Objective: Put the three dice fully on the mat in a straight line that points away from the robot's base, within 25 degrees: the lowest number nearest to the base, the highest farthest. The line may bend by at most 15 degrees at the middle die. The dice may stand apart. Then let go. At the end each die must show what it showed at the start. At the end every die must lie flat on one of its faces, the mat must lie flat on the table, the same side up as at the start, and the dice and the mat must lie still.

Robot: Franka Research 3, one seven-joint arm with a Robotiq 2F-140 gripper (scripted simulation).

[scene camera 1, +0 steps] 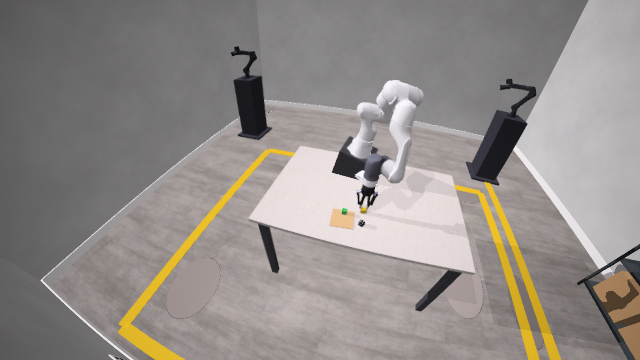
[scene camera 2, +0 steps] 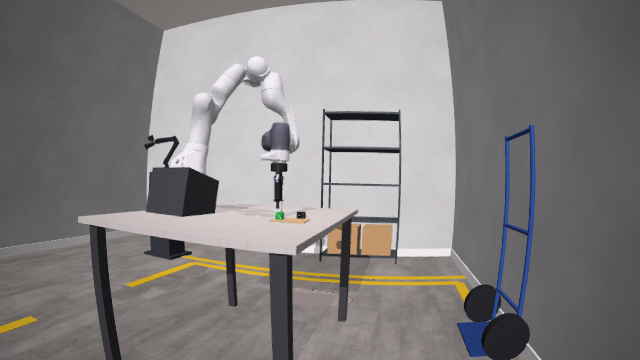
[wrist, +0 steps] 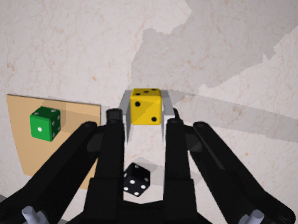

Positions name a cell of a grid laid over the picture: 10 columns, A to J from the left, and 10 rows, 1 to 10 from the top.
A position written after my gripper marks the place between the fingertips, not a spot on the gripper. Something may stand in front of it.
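Note:
I can see my gripper (wrist: E5) here. There is a yellow die (wrist: E5) as well, and I also see a tan mat (wrist: B7) and a green die (wrist: B6).

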